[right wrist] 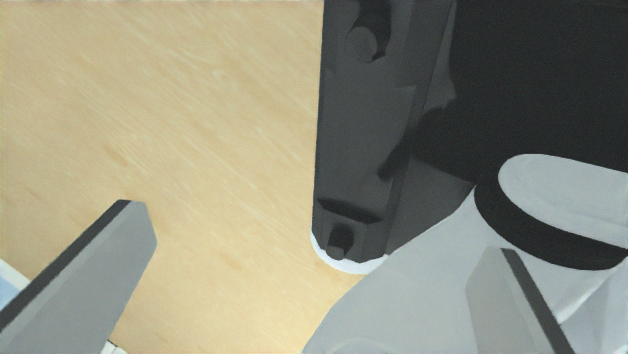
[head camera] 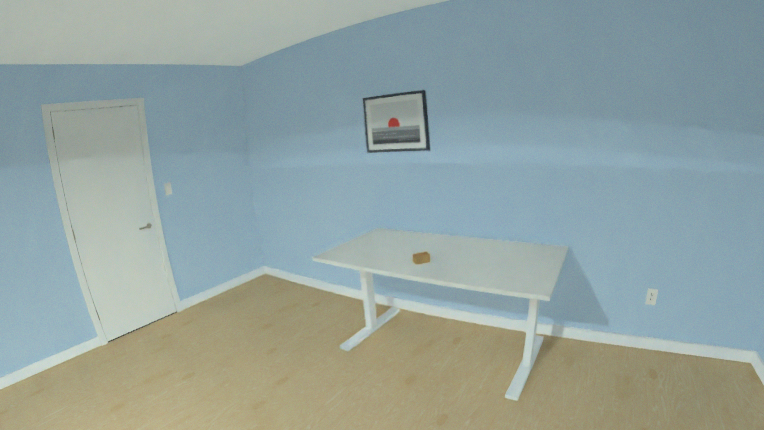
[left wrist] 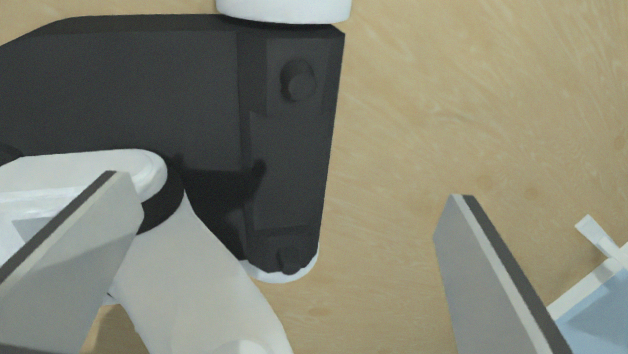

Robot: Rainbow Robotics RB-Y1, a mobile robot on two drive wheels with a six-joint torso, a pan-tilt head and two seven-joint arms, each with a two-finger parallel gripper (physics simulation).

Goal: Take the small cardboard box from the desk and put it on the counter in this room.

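Places are measured from the robot's base along level axes (x ahead, y left, z up), in centimetres.
Pixels of known places: left gripper, fingertip midpoint: [left wrist: 286,205]; right gripper, fingertip midpoint: [right wrist: 309,244].
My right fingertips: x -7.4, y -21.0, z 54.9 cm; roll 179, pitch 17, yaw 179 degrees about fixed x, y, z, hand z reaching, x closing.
Behind a point stands the place of what it marks.
The small cardboard box [head camera: 421,258] {y -4.2, x 186.9, z 75.5 cm} is brown and sits on the white desk [head camera: 497,267] {y -46.7, x 171.9, z 72.1 cm} in the head view, left of the desk's middle and towards its front edge. The desk stands by the blue wall, some way off across the floor. My left gripper [left wrist: 286,205] {y 25.1, x -7.9, z 54.8 cm} is open, its two fingers wide apart with nothing between them, above the floor beside my base. My right gripper [right wrist: 309,244] {y -21.0, x -7.4, z 54.9 cm} is also open with nothing between its fingers, above the floor on the other side of the base. Both are far from the box. The counter does not show in these views.
The desk's white legs and long feet [head camera: 517,381] [head camera: 355,339] stand on the wooden floor. A white door [head camera: 109,213] {y 257.9, x 218.8, z 112.6 cm} is in the wall at the left. A framed picture [head camera: 396,136] {y 7.0, x 262.5, z 145.1 cm} hangs above the desk. My dark base [left wrist: 200,100] {y 13.0, x -12.9, z 16.9 cm} [right wrist: 365,125] {y -4.8, x -0.5, z 19.1 cm} shows in both wrist views.
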